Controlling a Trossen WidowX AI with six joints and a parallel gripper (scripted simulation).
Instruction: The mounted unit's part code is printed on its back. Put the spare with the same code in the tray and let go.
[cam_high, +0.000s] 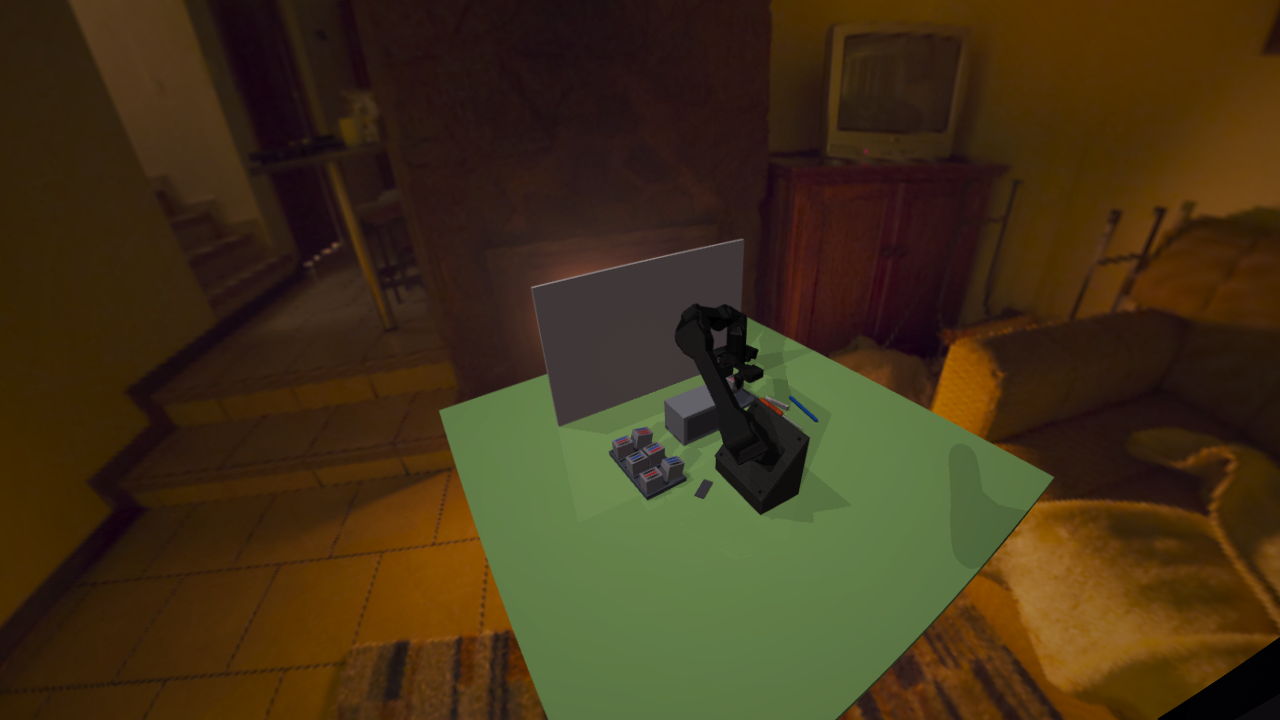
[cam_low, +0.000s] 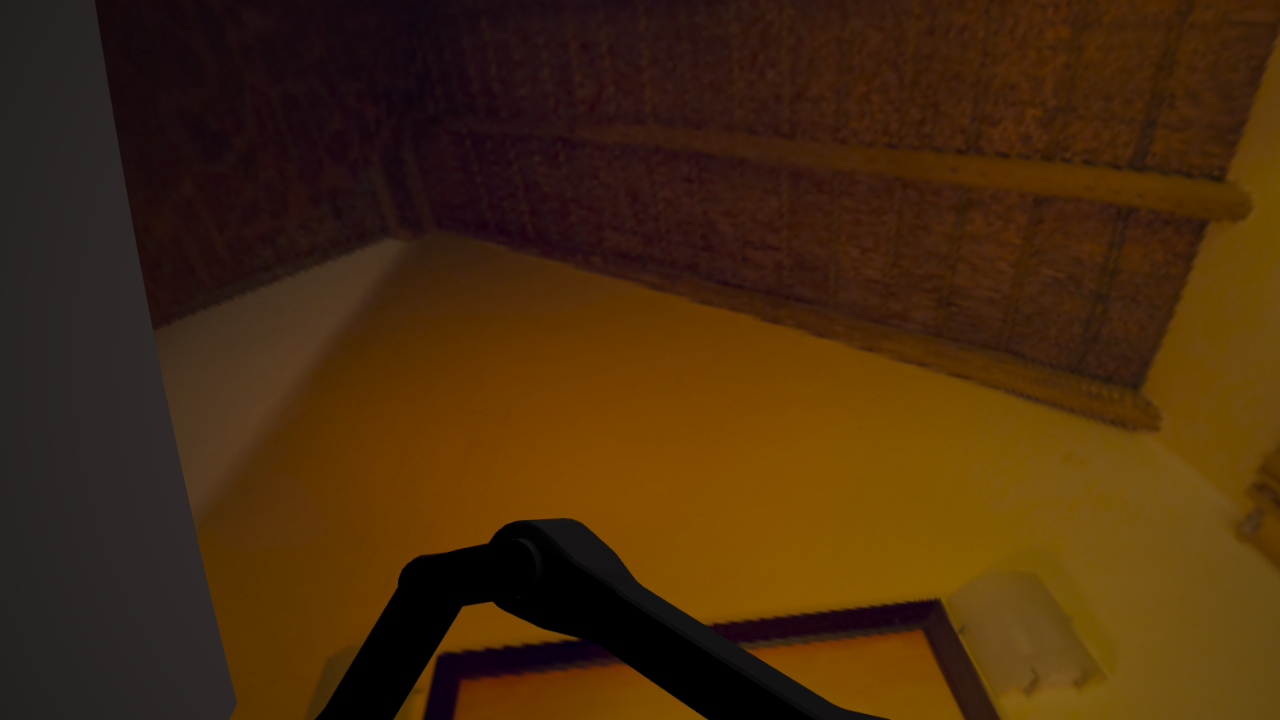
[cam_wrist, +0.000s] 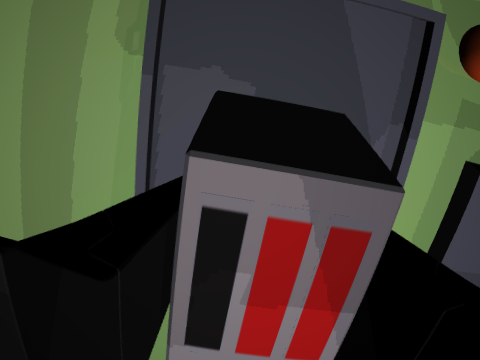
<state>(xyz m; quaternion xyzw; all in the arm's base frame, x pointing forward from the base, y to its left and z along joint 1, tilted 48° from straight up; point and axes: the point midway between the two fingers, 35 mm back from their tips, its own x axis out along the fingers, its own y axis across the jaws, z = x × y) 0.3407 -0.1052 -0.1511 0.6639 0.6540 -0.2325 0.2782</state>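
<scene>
Now: gripper tip 1 cm past the grey rimmed box and 5 cm above it. Round my gripper tip: grey upright panel 19 cm ahead, 18 cm to the left, 17 cm above.
</scene>
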